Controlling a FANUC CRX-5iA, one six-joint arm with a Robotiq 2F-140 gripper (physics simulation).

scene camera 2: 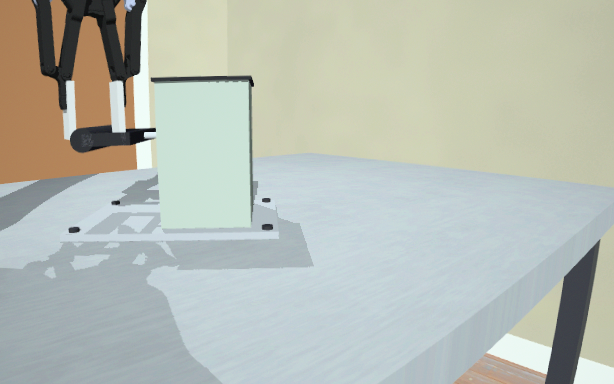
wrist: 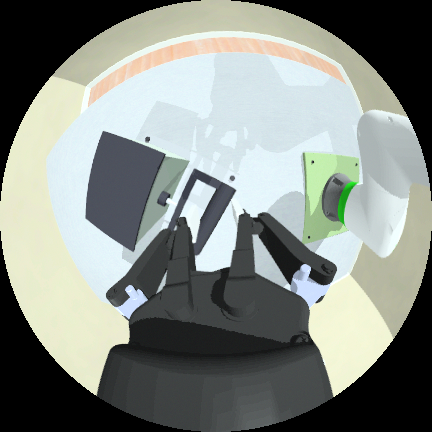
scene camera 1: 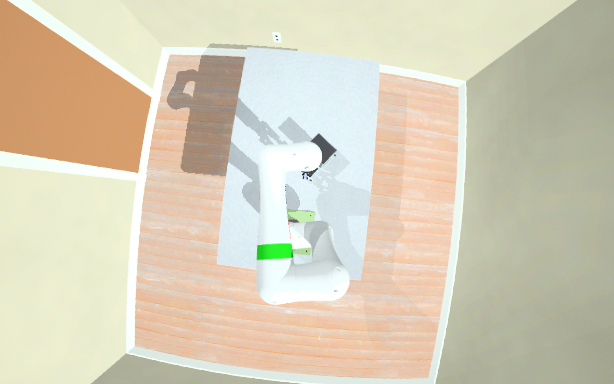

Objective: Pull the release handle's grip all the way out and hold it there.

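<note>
The release handle is a dark rectangular frame with a thick round grip bar [scene camera 2: 82, 140] [wrist: 212, 222]. A short pale rod [scene camera 2: 150, 134] joins it to the side of a pale green box [scene camera 2: 205, 150] with a dark top. The handle stands out level, a short way from the box. My gripper [scene camera 2: 94, 134] [wrist: 214, 209] points down and is partly open. Its white pads stand on either side of the bar, one outside it and one in the frame's opening. In scene camera 2 the gap between the pads looks wider than the bar. The lower pad ends are partly hidden.
The box stands on a pale base plate [scene camera 2: 112, 237] with dark bolts, on a grey table [scene camera 1: 310, 90] [scene camera 2: 400, 225]. The arm's green mounting plate [scene camera 1: 302, 216] [wrist: 312, 200] is on the same table. The white arm [scene camera 1: 274, 200] reaches over it. Walls stand around the table.
</note>
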